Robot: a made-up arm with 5 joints.
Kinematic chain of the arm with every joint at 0, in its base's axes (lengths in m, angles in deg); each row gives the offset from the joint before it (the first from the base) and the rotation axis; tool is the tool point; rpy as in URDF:
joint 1: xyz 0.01 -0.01 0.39 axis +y
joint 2: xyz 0.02 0 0.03 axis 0.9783 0.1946 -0.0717
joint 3: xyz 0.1 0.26 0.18 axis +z
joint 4: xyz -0.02 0.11 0 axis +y
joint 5: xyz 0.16 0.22 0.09 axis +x
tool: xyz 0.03 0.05 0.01 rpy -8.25 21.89 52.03
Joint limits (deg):
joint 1: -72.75..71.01
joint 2: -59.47..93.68
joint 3: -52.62..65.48
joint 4: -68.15..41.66
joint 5: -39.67..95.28
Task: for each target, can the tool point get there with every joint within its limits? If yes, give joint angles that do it. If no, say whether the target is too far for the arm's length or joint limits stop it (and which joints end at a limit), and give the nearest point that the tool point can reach.
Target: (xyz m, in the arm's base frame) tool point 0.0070 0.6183 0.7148
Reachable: yes | joints 7.77 -1.20 50.67 2.58 46.63
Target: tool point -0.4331 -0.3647 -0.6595
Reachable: no: too far | nearest point 0.3566 -0.1939 -0.1110 | short by 0.977 m
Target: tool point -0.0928 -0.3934 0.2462
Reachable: no: joint limits stop it (at a limit: joint 1, joint 2, joint 3, joint 4, joint 5) | nearest point -0.3614 -0.4508 0.4499 | short by 0.342 m
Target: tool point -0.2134 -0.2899 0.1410
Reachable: no: joint limits stop it (at a limit: joint 1, joint 2, joint 3, joint 4) | nearest point -0.3731 -0.4536 0.4402 | short by 0.377 m
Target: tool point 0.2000 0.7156 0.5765
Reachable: yes | joints 7.96 -18.27 -9.84 -57.97 -19.87
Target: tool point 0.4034 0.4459 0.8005
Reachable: yes | joints -14.80 -4.58 -40.13 2.00 25.51
